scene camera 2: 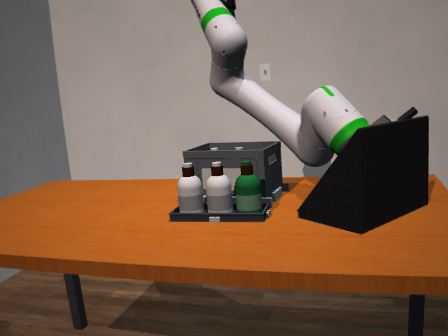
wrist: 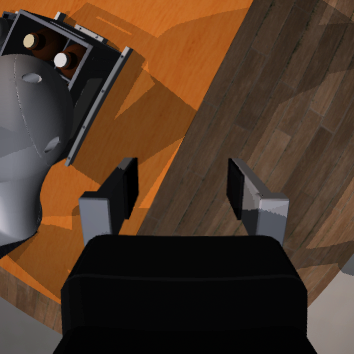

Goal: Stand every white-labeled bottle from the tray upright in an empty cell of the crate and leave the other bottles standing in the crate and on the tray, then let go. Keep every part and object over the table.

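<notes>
You've got the gripper (wrist: 182,176) to start with, and there's a brown bottle (wrist: 45,43) as well. Then there's a green bottle (scene camera 2: 248,193), which is out of frame in the wrist view. There's also a white bottle (scene camera 2: 190,192), plus another white bottle (scene camera 2: 218,186).
</notes>
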